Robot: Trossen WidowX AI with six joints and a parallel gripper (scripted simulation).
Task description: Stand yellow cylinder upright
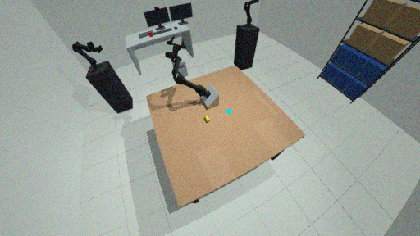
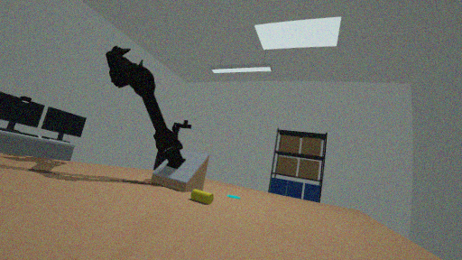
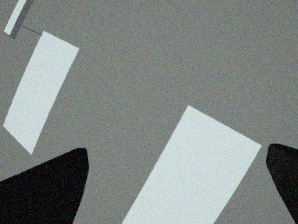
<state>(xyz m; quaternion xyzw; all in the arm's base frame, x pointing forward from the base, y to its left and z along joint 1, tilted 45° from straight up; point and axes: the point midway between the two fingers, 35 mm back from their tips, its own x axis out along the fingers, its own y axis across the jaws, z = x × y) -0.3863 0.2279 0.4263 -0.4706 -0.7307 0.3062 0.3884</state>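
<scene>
Now: the yellow tall cylinder 600 mm ahead of my gripper tip, 20 mm to the left of it and 600 mm below it. Round my gripper tip: cyan circle (600 mm ahead, 260 mm to the left, 610 mm below).
</scene>
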